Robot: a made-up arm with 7 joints. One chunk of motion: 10 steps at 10 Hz.
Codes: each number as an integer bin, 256 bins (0 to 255) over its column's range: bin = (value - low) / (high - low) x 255, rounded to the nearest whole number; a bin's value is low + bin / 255 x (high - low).
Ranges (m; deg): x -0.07..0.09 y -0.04..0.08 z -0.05..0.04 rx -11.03..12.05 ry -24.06..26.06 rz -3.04..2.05
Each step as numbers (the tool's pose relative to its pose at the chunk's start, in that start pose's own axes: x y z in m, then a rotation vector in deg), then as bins.
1 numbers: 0.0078 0.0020 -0.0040 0.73 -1.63 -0.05
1 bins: 124 89 130 130 114 150
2 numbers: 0.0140 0.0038 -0.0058 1.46 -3.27 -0.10
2 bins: 134 93 125 138 106 147
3 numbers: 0.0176 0.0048 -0.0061 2.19 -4.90 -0.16
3 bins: 140 95 124 146 97 144
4 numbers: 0.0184 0.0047 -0.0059 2.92 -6.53 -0.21
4 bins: 141 95 125 154 89 142
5 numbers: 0.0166 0.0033 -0.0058 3.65 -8.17 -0.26
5 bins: 138 92 125 162 81 139
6 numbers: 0.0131 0.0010 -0.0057 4.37 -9.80 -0.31
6 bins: 132 87 126 170 73 137
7 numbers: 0.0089 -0.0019 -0.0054 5.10 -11.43 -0.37
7 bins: 126 81 126 178 64 134
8 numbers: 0.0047 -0.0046 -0.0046 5.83 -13.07 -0.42
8 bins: 119 75 129 186 56 131
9 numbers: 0.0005 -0.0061 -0.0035 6.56 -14.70 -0.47
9 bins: 112 72 132 194 48 129
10 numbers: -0.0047 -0.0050 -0.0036 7.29 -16.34 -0.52
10 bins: 104 74 131 202 39 126
